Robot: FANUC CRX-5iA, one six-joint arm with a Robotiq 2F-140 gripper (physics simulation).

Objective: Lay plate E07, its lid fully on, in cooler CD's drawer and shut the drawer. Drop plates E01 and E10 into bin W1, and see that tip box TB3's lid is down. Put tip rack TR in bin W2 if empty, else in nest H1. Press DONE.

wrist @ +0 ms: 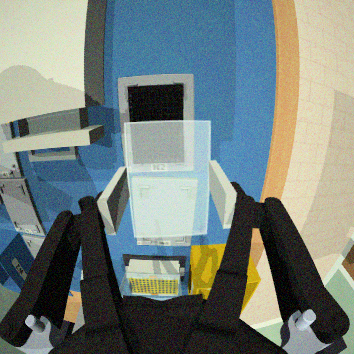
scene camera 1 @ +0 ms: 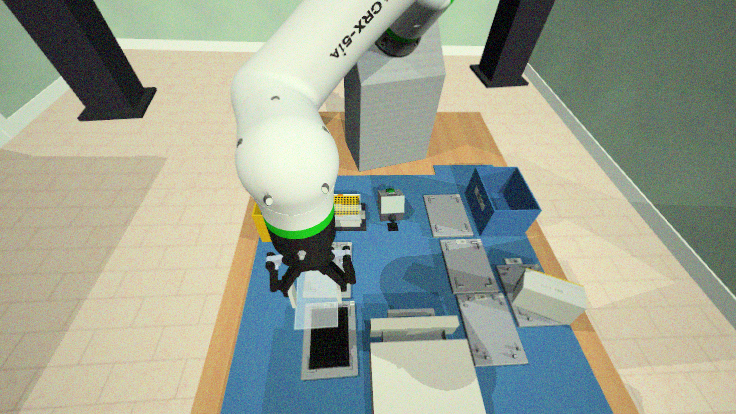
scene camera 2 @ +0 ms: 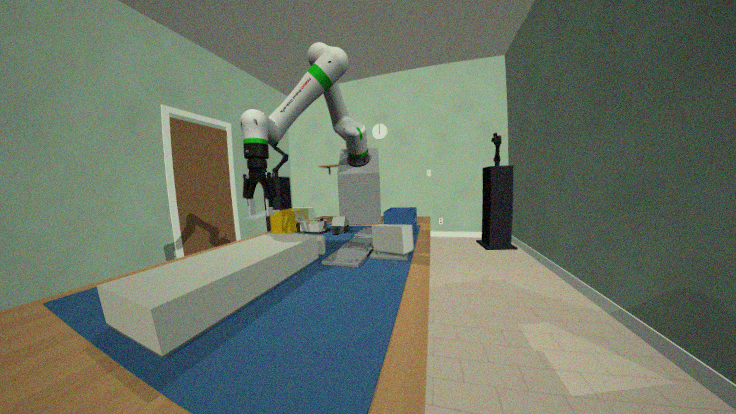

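Pixels of known places: gripper, fingertip midpoint: (wrist: 167, 176) (scene camera 1: 317, 298) (scene camera 2: 261, 215); arm's base, origin of the base link: (scene camera 1: 395, 29) (scene camera 2: 358, 159).
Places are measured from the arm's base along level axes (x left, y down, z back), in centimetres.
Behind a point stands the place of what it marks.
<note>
My gripper (scene camera 1: 316, 296) {y 28.0, x -28.2, z -62.2 cm} (scene camera 2: 259, 211) {y 28.0, x -28.2, z -62.2 cm} (wrist: 167, 176) {y 28.0, x -28.2, z -62.2 cm} is shut on a clear lid (scene camera 1: 314, 314) {y 28.1, x -29.0, z -65.4 cm} (wrist: 167, 150) {y 28.0, x -28.6, z -65.0 cm}, held level above the mat. In the wrist view the lid overlaps nest N4 (wrist: 170, 241) {y 40.6, x -25.9, z -41.4 cm} and part of nest N2 (scene camera 1: 353, 345) {y 40.5, x -21.7, z -69.0 cm} (wrist: 188, 100) {y 40.6, x -32.3, z -69.4 cm}. A black plate (scene camera 1: 329, 347) {y 39.2, x -27.0, z -68.9 cm} (wrist: 156, 102) {y 39.2, x -27.4, z -69.7 cm} lies in N2. The cooler (scene camera 1: 422, 386) {y 33.4, x -10.1, z -80.2 cm} (scene camera 2: 205, 278) {y 33.4, x -5.3, z -107.1 cm} (wrist: 40, 40) {y 33.4, x -12.5, z -83.0 cm} has its drawer front (scene camera 1: 414, 326) {y 34.8, x -8.2, z -68.9 cm} (wrist: 50, 140) {y 34.7, x -10.7, z -67.6 cm} standing out from the body. A yellow-topped tip box (scene camera 1: 347, 205) {y 27.2, x -18.9, z -38.8 cm} (wrist: 152, 285) {y 31.1, x -21.9, z -38.4 cm} is partly hidden; its lid state is unclear.
A yellow bin (scene camera 1: 261, 226) {y 34.3, x -42.0, z -36.9 cm} (scene camera 2: 283, 221) {y 34.8, x -34.4, z -37.8 cm} (wrist: 225, 270) stands behind the arm. A blue bin (scene camera 1: 506, 205) {y 41.3, x 33.9, z -34.1 cm} (scene camera 2: 400, 215) {y 31.3, x 27.9, z -45.2 cm} is at the back right. A white box (scene camera 1: 550, 296) {y 31.5, x 23.2, z -68.3 cm} (scene camera 2: 392, 238) {y 35.0, x 25.9, z -70.4 cm} sits on a grey nest at right. A small console (scene camera 1: 392, 204) {y 35.6, x -4.8, z -33.2 cm} with a green top stands at the back.
</note>
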